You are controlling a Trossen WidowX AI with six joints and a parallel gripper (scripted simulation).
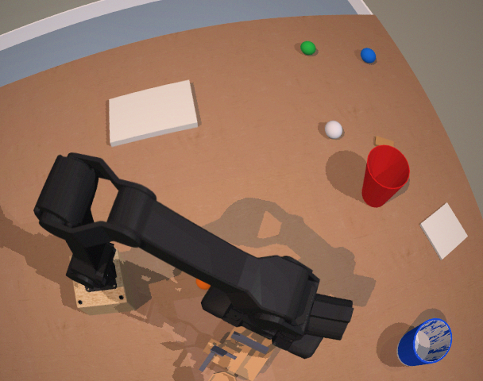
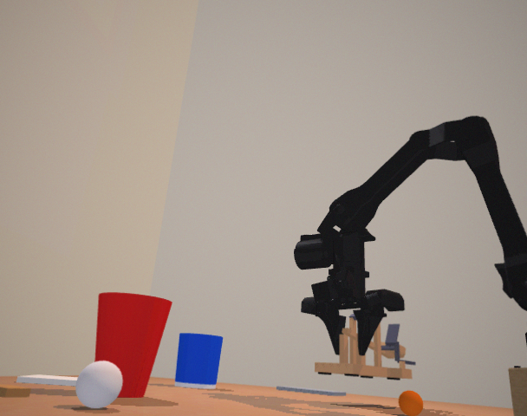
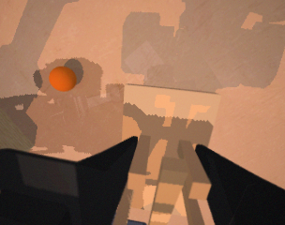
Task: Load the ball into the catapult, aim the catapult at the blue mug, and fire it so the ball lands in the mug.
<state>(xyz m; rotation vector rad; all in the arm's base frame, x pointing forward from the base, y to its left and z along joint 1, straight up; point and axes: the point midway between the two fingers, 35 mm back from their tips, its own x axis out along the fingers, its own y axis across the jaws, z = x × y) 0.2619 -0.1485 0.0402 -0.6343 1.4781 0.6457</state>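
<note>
Now: gripper tip 50 mm below the catapult upright frame, 30 mm to the left of it and 30 mm past it. The rest, counted from my gripper tip: blue mug (290 mm ahead, 140 mm to the right, 50 mm below); then orange ball (120 mm to the left, 70 mm behind, 60 mm below); then catapult (60 mm behind, 40 mm to the right, 20 mm above).
</note>
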